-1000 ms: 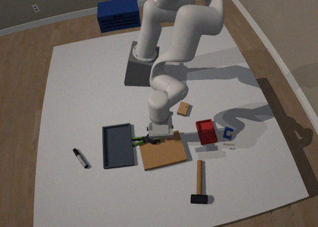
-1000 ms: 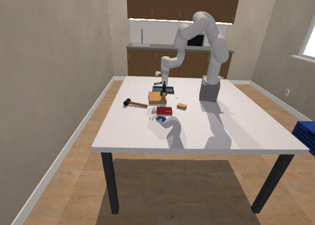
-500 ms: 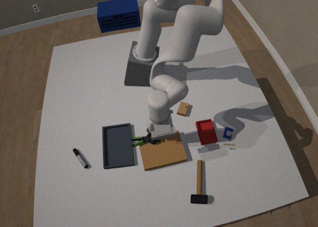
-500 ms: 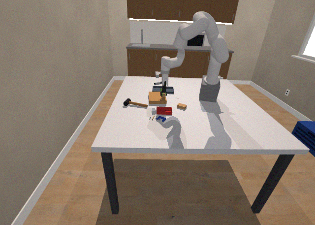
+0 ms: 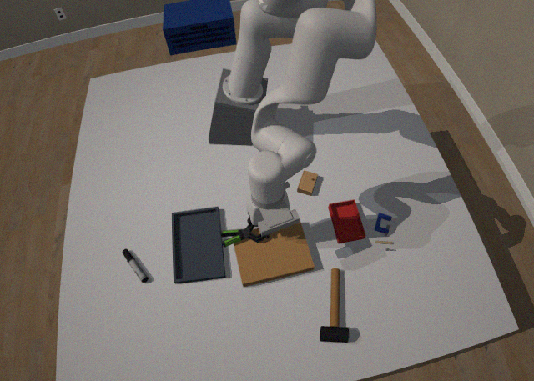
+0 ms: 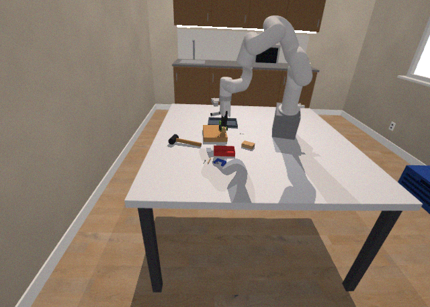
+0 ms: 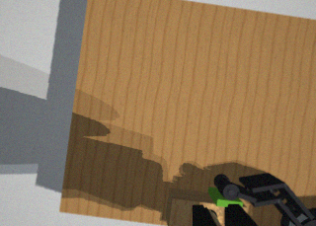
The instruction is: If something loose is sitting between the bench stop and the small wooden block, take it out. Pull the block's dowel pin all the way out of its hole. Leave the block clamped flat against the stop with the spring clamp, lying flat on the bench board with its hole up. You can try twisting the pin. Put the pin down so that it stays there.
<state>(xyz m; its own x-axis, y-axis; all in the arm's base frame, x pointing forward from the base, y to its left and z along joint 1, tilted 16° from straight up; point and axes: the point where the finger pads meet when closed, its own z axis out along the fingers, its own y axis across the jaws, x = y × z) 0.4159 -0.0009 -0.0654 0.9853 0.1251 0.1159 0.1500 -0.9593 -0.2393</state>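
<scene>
Now: hand 20 mm above the dowel pin. Also, from my hand: red box (20 mm ahead, 230 mm to the left, 90 mm below); then grey tray (20 mm behind, 210 mm to the right, 80 mm below); then small wooden block (50 mm below).
</scene>
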